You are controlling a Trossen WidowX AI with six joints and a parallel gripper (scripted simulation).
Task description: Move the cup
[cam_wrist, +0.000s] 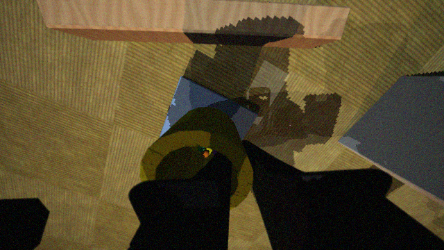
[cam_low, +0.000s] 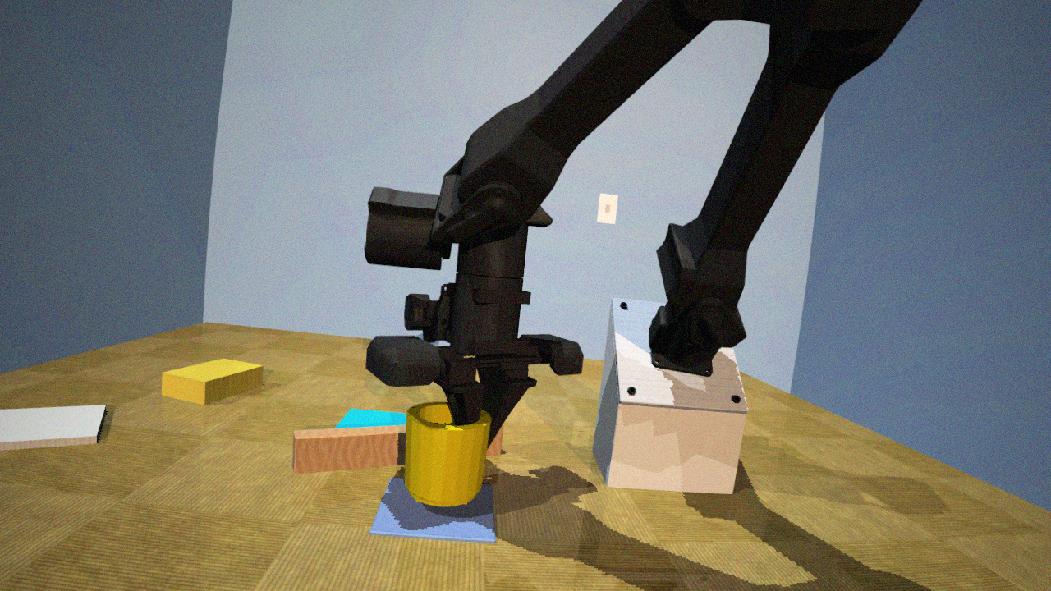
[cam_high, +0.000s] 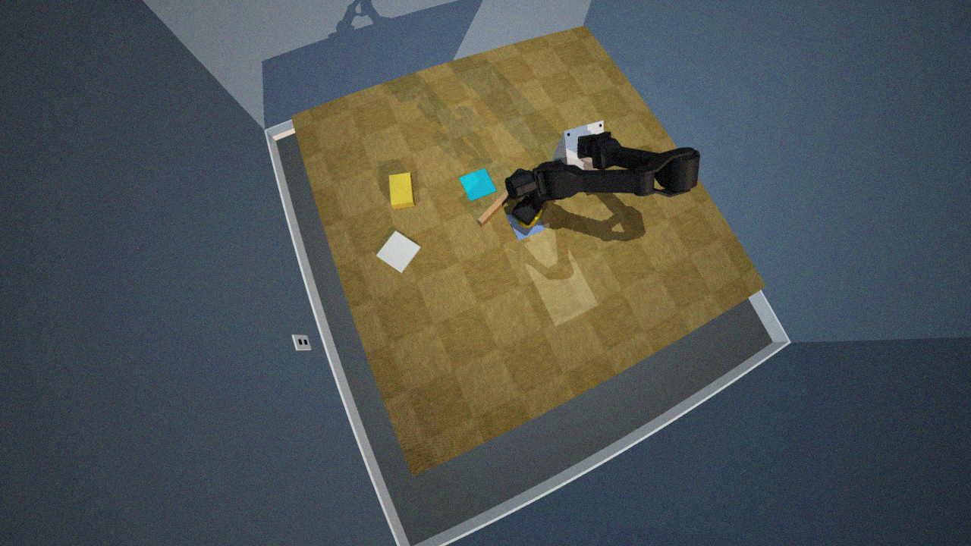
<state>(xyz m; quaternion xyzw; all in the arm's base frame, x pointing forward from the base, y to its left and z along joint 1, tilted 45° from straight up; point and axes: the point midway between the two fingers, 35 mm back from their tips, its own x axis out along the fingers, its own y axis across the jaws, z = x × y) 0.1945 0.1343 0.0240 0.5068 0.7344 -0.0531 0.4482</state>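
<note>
My gripper tip is 130 mm short of the teal pad, 150 mm to the left of it and 50 mm above it. The rest, counted from my gripper tip: wooden bar (80 mm ahead, 60 mm to the right, 40 mm below); then yellow cup (20 mm ahead, 20 mm to the left); then white tile (440 mm ahead, 10 mm to the left, 40 mm below).
</note>
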